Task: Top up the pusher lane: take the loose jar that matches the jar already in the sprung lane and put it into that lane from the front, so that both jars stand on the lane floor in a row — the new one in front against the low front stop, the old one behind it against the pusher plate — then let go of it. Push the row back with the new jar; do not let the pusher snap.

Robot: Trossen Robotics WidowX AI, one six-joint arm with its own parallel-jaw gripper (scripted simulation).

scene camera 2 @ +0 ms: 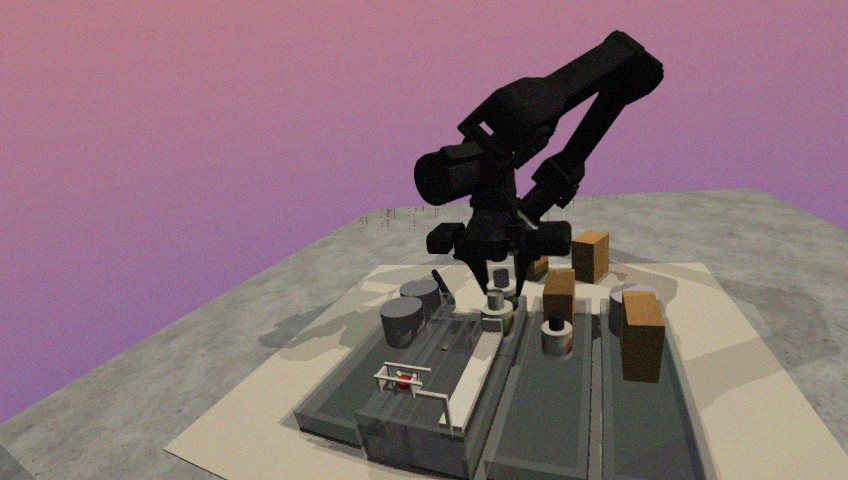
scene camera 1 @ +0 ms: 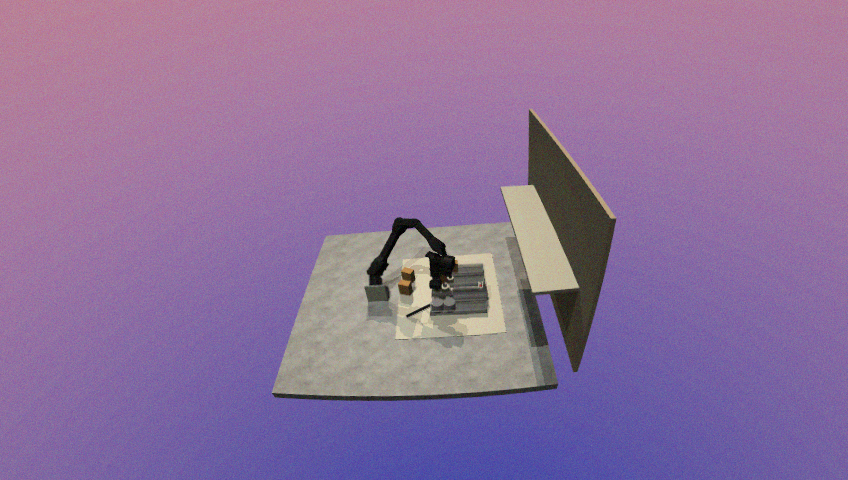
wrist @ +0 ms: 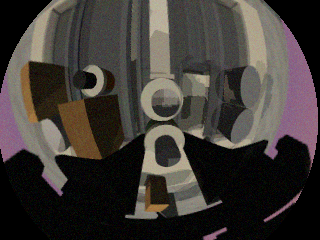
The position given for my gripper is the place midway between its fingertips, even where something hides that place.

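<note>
My gripper (scene camera 2: 502, 294) is visible to me, and the wrist view (wrist: 163, 136) shows the gripper too. I also see a jar (wrist: 161, 99), and along with it a brown box (scene camera 2: 559, 291) and another brown box (scene camera 2: 642, 328).
</note>
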